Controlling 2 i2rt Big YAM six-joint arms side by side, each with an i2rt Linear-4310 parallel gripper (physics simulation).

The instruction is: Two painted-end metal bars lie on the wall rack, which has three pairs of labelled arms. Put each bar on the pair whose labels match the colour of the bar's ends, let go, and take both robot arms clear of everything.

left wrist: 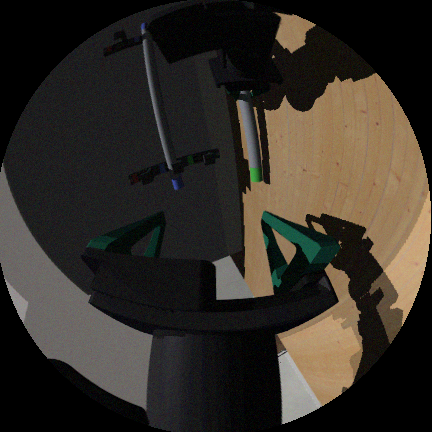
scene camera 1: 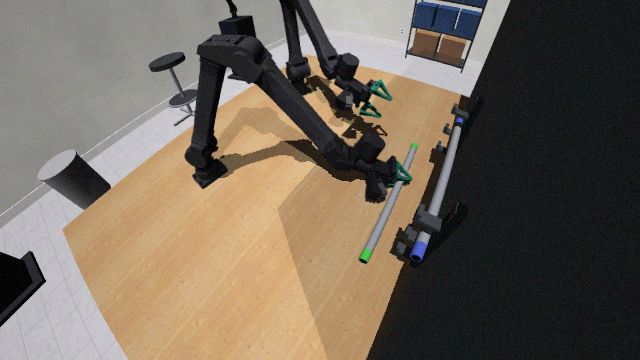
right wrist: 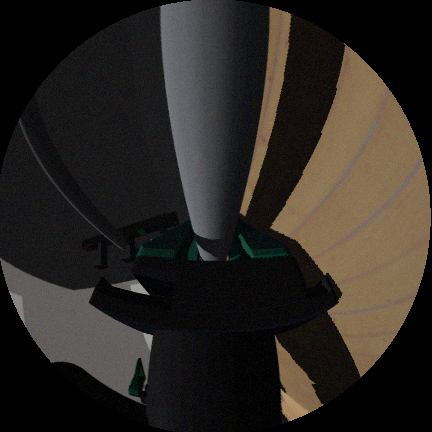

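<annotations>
I see a green-ended bar in the left wrist view (245,103). Scene camera 1 shows me the green-ended bar as well, and so does the right wrist view. For the green-ended bar, (scene camera 1: 388,197) and (right wrist: 214,66) are the same spot.
</annotations>
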